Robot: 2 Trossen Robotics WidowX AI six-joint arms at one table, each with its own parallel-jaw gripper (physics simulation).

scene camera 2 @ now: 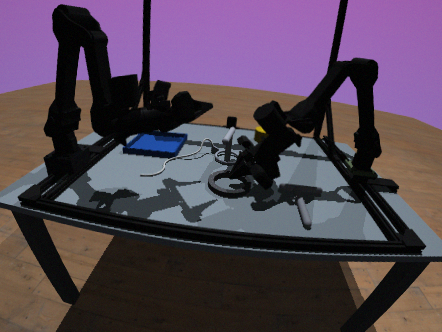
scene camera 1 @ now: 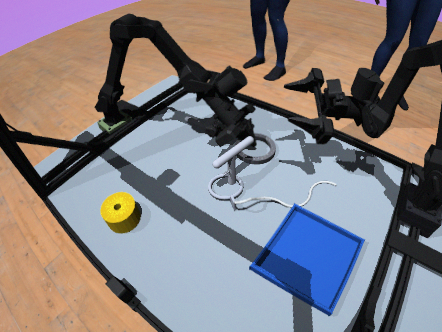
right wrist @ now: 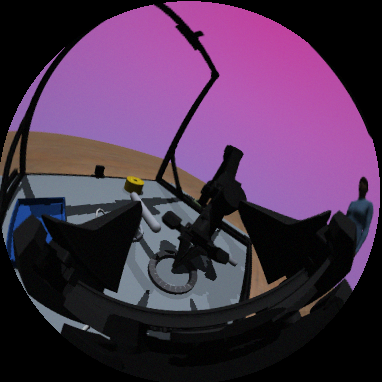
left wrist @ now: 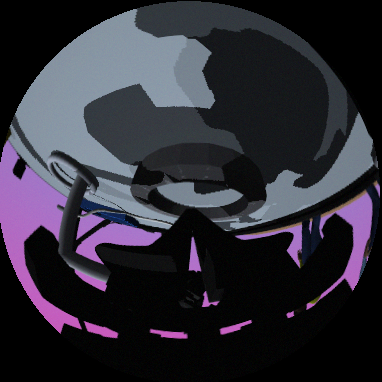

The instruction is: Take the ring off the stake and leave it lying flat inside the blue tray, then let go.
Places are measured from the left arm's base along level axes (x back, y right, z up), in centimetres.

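Pixels of known places: left gripper, fingertip midpoint: [scene camera 2: 229,178] [scene camera 1: 255,146] [right wrist: 172,267] [left wrist: 190,212]; right gripper, fingertip midpoint: [scene camera 2: 204,109] [scene camera 1: 286,102] [right wrist: 191,205]; left arm's base, origin of the base link: [scene camera 2: 361,166] [scene camera 1: 113,119] [right wrist: 201,202]; right arm's base, origin of the base link: [scene camera 2: 66,151] [scene camera 1: 425,202].
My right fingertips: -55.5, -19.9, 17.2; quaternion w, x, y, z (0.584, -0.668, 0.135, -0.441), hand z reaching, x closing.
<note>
Ahead of a thing's pixels: the offset from my right fingertips to its top centre, as dx, dy, dz. "spot": to the spot under its first point.
The dark grey ring @(+8.4, -0.4, -18.9) [scene camera 1: 269,151] [scene camera 2: 220,190] [left wrist: 254,180] [right wrist: 158,276] lies flat on the table just behind the T-shaped grey stake @(+5.8, +12.3, -9.3) [scene camera 1: 231,165] [scene camera 2: 227,139] [left wrist: 69,221], not on it. My left gripper [scene camera 1: 240,139] [scene camera 2: 233,173] [left wrist: 190,212] is shut and empty, with its tips low at the ring's edge on the stake's side. My right gripper [scene camera 1: 315,105] [right wrist: 191,205] is wide open and empty, high at the table's far right edge. The blue tray @(-21.8, +19.4, -18.1) [scene camera 1: 272,237] [scene camera 2: 154,152] [right wrist: 39,202] is empty at the front right in scene camera 1.
A white rope @(spot: -5.7, +13.0, -18.5) [scene camera 1: 269,198] [scene camera 2: 170,161] curls from the stake's base toward the tray. A yellow spool @(+18.8, +40.1, -15.4) [scene camera 1: 118,212] [scene camera 2: 260,133] [right wrist: 134,184] stands at the left. A grey cylinder @(spot: +27.9, -10.7, -18.5) [scene camera 2: 304,212] lies behind the left arm. People [scene camera 1: 269,33] stand beyond the table.
</note>
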